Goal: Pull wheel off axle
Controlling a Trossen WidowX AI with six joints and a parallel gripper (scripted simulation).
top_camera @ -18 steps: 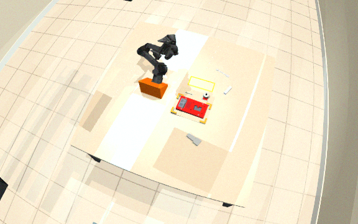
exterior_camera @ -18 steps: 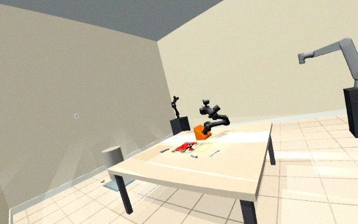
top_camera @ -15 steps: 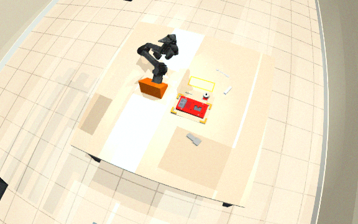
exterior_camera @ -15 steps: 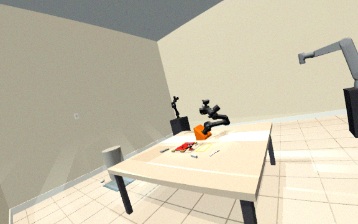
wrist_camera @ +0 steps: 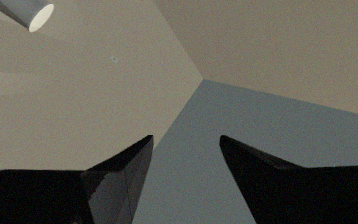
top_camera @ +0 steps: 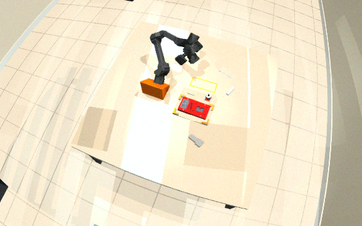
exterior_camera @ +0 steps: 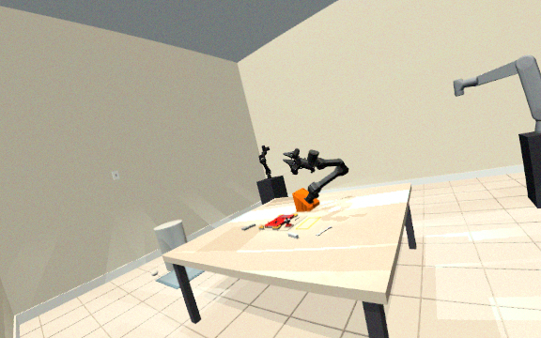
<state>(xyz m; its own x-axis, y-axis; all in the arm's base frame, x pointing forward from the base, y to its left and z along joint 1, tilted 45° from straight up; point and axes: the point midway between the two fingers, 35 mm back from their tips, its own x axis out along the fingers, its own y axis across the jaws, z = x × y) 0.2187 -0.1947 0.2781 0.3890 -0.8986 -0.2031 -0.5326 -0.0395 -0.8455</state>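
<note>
My gripper tip is now 14 cm short of the wheel, 3 cm to the right of it and 39 cm above it. From my gripper tip the other things lie so: thin white bar (18 cm ahead, 30 cm to the left, 42 cm below).
</note>
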